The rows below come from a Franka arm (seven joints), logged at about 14 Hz.
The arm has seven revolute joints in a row. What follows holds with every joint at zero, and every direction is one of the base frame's. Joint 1 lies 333 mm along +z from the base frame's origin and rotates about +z. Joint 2 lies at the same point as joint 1 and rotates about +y. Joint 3 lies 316 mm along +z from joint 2 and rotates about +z. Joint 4 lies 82.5 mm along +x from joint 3 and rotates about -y. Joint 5 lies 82.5 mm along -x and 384 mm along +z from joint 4 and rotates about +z. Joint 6 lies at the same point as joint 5 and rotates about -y. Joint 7 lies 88 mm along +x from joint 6 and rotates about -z. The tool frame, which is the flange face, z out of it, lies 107 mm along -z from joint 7; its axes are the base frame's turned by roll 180, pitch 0 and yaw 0 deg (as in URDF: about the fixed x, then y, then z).
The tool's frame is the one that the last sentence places.
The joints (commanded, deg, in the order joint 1, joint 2, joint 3, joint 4, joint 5, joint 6, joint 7), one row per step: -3.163 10.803 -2.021 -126.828 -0.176 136.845 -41.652; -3.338 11.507 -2.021 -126.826 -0.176 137.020 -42.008; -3.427 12.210 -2.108 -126.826 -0.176 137.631 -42.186; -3.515 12.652 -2.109 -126.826 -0.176 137.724 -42.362; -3.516 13.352 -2.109 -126.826 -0.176 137.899 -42.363; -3.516 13.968 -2.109 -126.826 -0.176 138.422 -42.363; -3.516 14.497 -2.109 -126.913 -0.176 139.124 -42.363; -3.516 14.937 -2.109 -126.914 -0.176 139.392 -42.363; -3.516 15.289 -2.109 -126.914 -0.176 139.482 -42.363; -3.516 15.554 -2.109 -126.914 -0.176 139.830 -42.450; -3.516 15.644 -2.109 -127.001 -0.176 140.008 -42.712; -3.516 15.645 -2.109 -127.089 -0.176 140.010 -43.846; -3.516 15.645 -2.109 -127.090 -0.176 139.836 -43.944; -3.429 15.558 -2.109 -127.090 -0.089 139.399 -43.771; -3.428 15.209 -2.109 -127.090 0.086 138.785 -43.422; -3.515 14.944 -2.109 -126.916 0.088 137.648 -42.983
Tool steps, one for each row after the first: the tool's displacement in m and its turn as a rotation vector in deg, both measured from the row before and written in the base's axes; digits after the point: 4 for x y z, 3 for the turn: -0.0004 -0.0017 -0.0064 0.031 0.529 0.182; 0.0004 -0.0017 -0.0058 -0.028 0.096 0.010; -0.0003 -0.0008 -0.0041 0.023 0.350 0.088; -0.0004 0.0000 -0.0064 0.026 0.524 0.002; 0.0003 0.0000 -0.0051 -0.012 0.094 0.006; 0.0001 0.0000 -0.0046 -0.025 -0.084 0.007; -0.0001 0.0000 -0.0038 0.002 0.173 0.003; -0.0003 0.0000 -0.0032 0.013 0.262 0.001; 0.0003 0.0000 -0.0020 -0.012 -0.081 0.091; -0.0003 0.0000 -0.0012 0.009 0.001 0.263; -0.0006 0.0000 -0.0006 0.062 0.095 1.132; -0.0003 0.0000 -0.0003 0.021 0.175 0.096; -0.0006 0.0009 0.0002 0.079 0.341 -0.160; -0.0007 0.0001 0.0024 0.123 0.250 -0.492; -0.0008 -0.0007 0.0021 0.049 0.693 -0.535
